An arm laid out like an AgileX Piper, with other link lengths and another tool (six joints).
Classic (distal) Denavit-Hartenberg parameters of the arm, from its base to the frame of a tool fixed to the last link. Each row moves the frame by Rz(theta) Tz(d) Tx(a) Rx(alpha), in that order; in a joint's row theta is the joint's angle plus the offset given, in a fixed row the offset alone. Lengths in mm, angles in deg.
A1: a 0; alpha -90; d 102.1; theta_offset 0
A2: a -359.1; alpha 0; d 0; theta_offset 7.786
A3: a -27.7; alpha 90; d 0; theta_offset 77.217
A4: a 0; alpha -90; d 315.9; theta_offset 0
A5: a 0; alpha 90; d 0; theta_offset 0
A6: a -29.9; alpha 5; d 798.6; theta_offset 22.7
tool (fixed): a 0; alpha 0; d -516.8; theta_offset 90
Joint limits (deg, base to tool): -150..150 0..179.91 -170..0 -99.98..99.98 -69.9..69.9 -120..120
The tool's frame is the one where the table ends.
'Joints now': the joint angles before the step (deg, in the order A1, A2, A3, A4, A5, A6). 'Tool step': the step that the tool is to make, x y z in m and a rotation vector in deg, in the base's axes. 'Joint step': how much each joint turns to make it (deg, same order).
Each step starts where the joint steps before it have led.
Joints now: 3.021, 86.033, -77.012, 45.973, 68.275, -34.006
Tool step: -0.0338, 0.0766, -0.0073, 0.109, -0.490, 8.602
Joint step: 10.443, 1.405, 0.000, 0.233, -2.641, -0.111
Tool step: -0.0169, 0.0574, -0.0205, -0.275, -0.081, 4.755
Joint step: 7.975, 3.096, 0.003, 0.107, -4.474, -0.001
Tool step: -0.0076, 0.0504, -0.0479, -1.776, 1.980, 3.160
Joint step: 6.494, 5.826, -0.012, -0.112, -4.734, 0.004
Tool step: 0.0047, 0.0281, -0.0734, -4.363, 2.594, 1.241
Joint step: 3.626, 7.464, -0.002, -1.617, -4.301, -0.038
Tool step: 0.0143, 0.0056, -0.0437, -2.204, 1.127, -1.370
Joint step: 0.576, 4.472, 0.005, -0.368, -3.291, -0.009
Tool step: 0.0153, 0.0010, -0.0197, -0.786, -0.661, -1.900
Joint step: 0.071, 2.120, 0.015, -0.001, -3.178, 0.003
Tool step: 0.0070, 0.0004, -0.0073, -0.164, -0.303, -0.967
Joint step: -0.002, 0.850, -0.001, 0.205, -1.420, -0.003
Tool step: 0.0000, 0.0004, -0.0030, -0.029, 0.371, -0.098
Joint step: 0.001, 0.327, 0.006, 0.201, -0.003, -0.003
